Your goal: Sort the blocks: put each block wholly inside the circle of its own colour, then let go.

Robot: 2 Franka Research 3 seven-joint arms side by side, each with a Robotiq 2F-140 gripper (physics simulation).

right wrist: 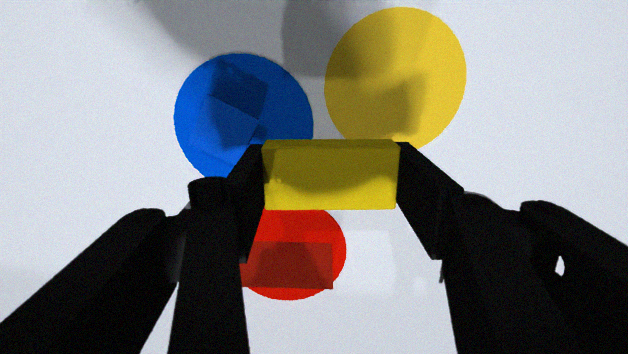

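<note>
My right gripper (328, 167) is shut on a yellow block (330, 196), held crosswise between its fingertips. The block hangs above the table, in this view between the blue circle (295, 107) and the yellow circle (442, 60), its upper edge overlapping the lower rims of both. A blue block (235, 120) is on the blue circle, turned at an angle and partly in shadow. A red block (295, 267) is on the red circle (339, 250); its lower right corner shows past the rim in this view, and a finger hides its left part. My left gripper does not show.
Grey shadows fall on the white table (540, 100) from the top edge and across part of the yellow circle. The red circle lies below the held block in the view, the blue circle at upper left and the yellow circle at upper right.
</note>
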